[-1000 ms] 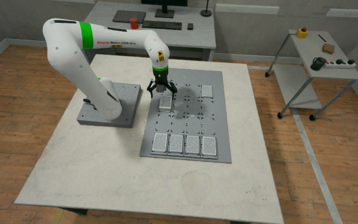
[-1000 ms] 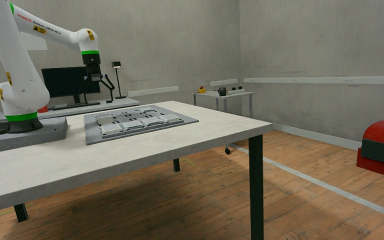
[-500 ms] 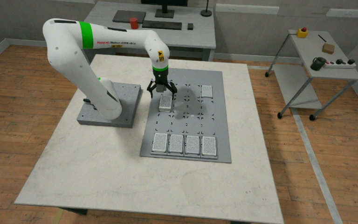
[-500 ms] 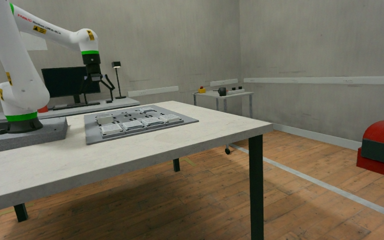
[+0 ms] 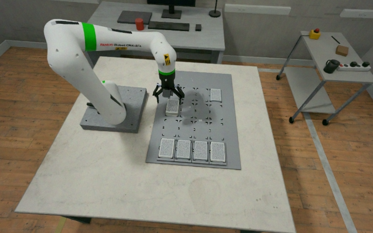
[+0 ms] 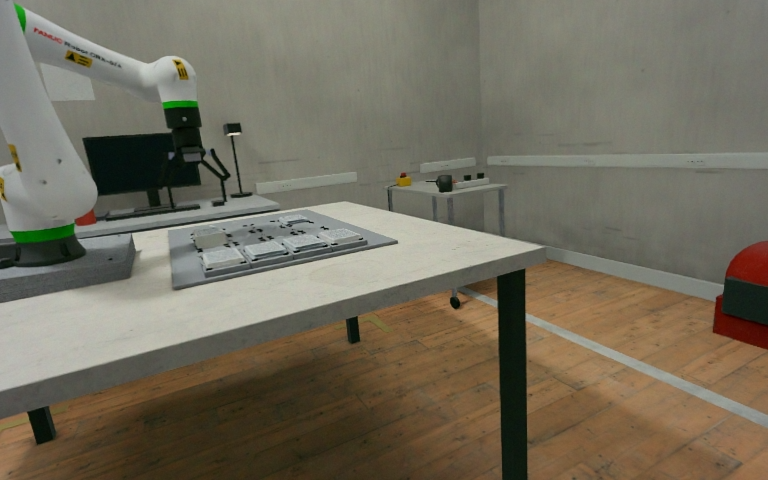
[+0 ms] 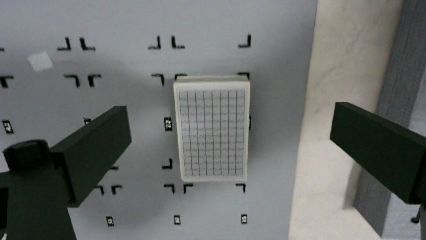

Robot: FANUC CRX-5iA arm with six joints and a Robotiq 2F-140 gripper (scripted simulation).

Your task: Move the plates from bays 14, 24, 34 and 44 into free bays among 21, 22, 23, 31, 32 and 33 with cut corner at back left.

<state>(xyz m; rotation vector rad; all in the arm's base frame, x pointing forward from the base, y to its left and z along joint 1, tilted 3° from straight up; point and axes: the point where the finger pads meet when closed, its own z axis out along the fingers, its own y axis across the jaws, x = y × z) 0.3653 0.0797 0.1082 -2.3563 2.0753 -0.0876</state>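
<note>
The sealed deep-well block lies 12 cm below my hand, 5 cm to the left of it and 1 cm ahead of it.
</note>
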